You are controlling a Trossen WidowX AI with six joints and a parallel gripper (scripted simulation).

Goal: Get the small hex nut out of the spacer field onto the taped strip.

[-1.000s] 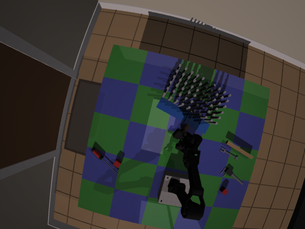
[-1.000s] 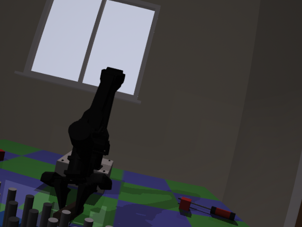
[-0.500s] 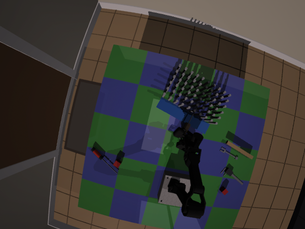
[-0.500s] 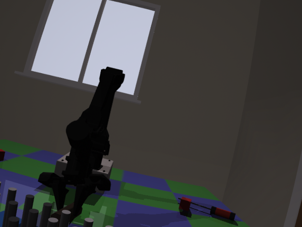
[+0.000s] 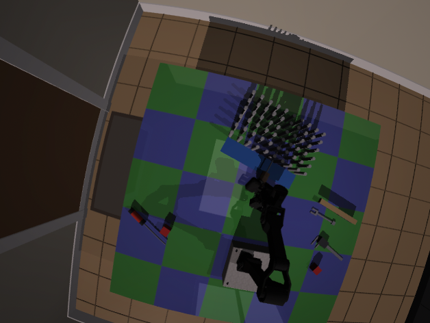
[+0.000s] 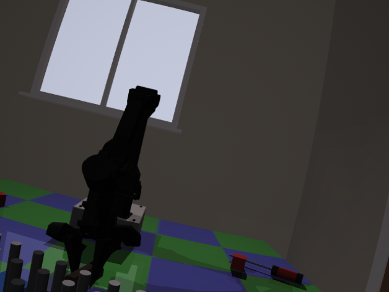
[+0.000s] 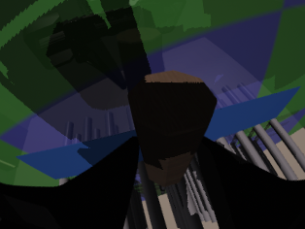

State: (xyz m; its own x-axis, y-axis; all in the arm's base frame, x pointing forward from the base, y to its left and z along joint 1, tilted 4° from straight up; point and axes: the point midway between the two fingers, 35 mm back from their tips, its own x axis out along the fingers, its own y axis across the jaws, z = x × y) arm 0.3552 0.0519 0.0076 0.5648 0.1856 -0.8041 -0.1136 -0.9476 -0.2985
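The blue taped strip lies 70 mm ahead of my gripper tip, 40 mm below it and 30 mm to the left of it.
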